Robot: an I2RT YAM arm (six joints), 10 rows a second.
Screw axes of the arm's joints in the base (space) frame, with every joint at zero. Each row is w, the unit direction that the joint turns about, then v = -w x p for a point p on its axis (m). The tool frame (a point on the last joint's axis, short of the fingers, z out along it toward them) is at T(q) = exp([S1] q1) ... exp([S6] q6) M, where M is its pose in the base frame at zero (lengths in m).
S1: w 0 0 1 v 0 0 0
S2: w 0 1 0 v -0.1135 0 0.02
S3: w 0 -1 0 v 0.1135 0 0.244
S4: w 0 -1 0 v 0.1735 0 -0.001
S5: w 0 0 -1 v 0 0.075 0
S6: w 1 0 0 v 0 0.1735 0
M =
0 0 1 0.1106
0 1 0 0
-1 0 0 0.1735
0 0 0 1
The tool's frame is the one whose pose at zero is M.
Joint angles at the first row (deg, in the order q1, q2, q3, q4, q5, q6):
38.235 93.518 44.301 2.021 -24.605 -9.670
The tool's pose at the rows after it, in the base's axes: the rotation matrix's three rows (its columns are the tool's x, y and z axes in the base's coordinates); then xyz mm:
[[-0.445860, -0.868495, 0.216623], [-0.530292, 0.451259, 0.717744], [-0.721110, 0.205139, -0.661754]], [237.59, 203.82, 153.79]
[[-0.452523, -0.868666, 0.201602], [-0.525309, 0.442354, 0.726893], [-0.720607, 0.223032, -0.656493]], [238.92, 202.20, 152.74]
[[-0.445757, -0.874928, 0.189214], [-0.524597, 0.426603, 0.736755], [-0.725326, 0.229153, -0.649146]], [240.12, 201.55, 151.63]
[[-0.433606, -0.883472, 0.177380], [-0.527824, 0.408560, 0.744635], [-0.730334, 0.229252, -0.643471]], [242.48, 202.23, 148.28]
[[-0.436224, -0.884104, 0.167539], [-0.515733, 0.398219, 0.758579], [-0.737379, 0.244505, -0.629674]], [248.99, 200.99, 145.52]
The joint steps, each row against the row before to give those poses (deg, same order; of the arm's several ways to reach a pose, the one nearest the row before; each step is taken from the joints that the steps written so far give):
-0.442 -0.354 -0.093 -0.348 -1.144 0.353
-0.527 0.263 0.002 -0.003 -1.407 0.000
-0.352 0.351 -0.002 0.351 -1.230 -0.612
-0.263 1.052 0.175 0.790 -1.055 -0.968
-1.052 1.406 0.614 0.968 -1.843 -0.263

